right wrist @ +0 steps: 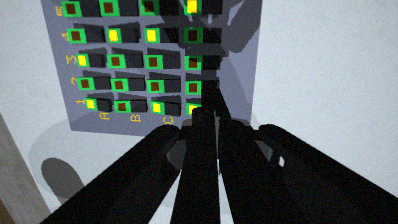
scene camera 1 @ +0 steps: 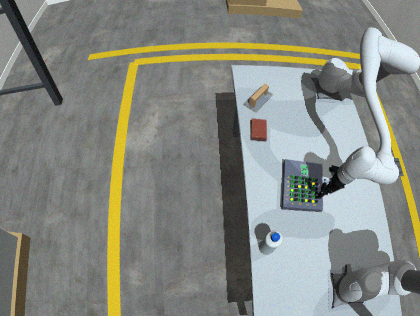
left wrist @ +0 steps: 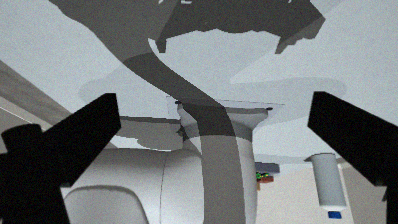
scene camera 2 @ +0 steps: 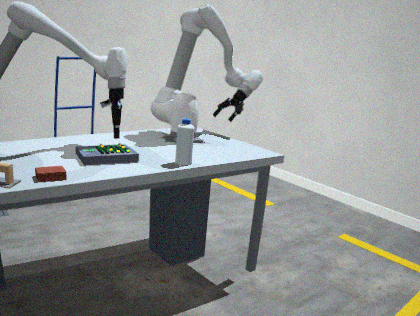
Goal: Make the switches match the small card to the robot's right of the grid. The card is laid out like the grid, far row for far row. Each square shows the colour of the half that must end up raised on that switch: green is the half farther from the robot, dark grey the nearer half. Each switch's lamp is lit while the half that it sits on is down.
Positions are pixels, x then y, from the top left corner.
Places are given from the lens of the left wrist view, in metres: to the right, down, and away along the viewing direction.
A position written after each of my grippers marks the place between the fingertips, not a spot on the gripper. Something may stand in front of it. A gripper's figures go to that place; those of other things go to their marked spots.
my left gripper (left wrist: 214,110): 0.01, 0.00, 0.15
white bottle (left wrist: 328,183): 0.43, 0.24, 0.68
